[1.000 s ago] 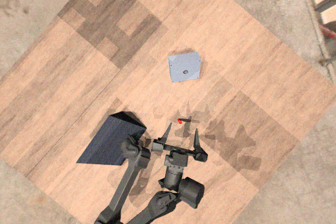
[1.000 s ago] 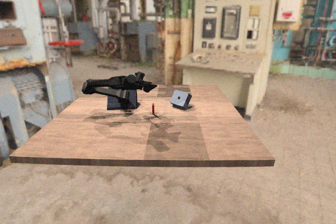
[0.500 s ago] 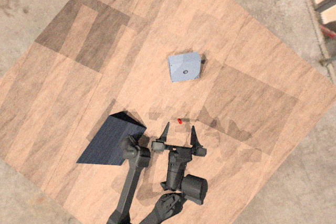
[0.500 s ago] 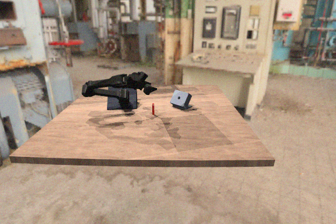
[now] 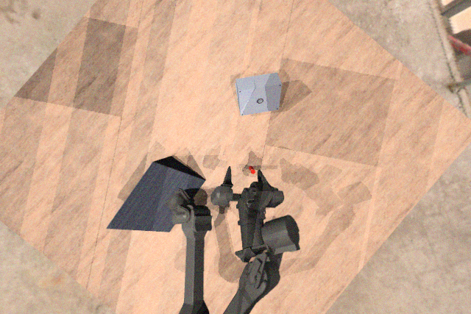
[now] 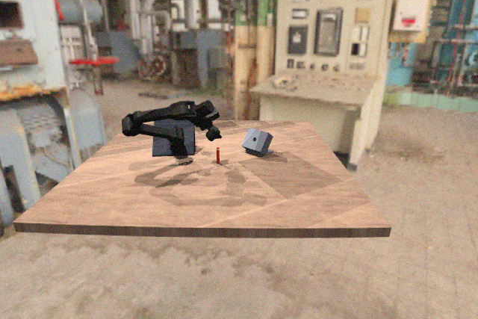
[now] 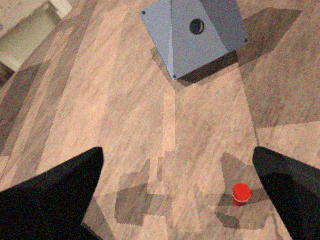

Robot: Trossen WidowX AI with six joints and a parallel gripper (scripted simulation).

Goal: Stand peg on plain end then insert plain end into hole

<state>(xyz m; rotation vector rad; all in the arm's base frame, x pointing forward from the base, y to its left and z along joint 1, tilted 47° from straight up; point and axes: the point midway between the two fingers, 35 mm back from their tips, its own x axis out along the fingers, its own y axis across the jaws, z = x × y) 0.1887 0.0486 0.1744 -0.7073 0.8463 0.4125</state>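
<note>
The red peg is 90 mm below my gripper tip, 40 mm to the right of it and 10 mm ahead of it. Round my gripper tip: sloped grey-blue panel 200 mm ahead, 120 mm to the left, 90 mm below.
</note>
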